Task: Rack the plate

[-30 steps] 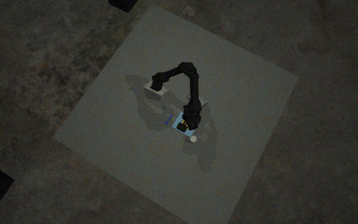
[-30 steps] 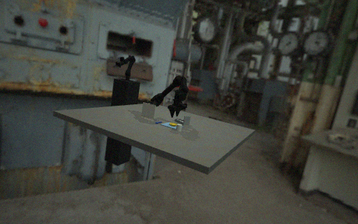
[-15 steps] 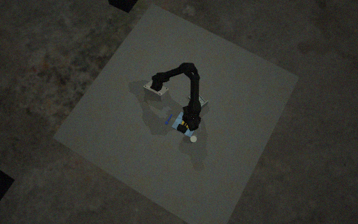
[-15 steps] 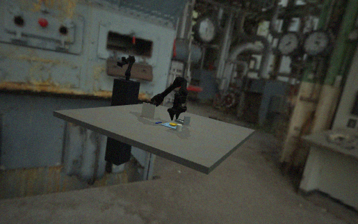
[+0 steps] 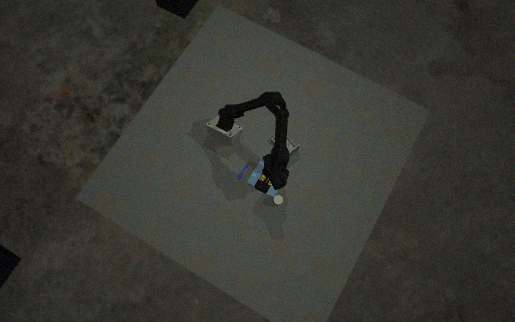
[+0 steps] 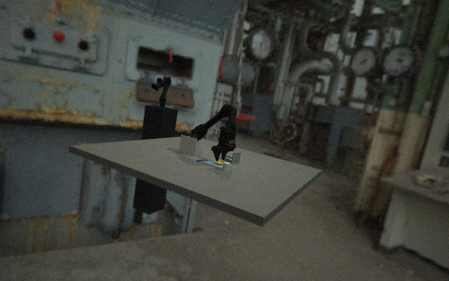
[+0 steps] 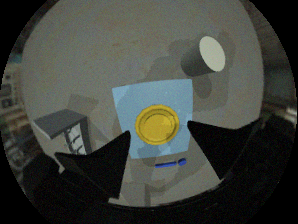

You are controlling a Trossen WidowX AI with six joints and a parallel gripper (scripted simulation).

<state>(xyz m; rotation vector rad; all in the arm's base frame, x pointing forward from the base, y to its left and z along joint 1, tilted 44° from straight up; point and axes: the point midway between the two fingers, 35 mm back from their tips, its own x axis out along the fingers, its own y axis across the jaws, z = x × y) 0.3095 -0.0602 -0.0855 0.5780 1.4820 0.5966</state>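
The yellow plate lies 2 cm below my gripper tip. Round my gripper tip: white cup 9 cm ahead, 7 cm to the right, 1 cm below; blue utensil 13 cm behind, 3 cm to the right, 3 cm below; light blue mat 3 cm below, 1 cm behind.
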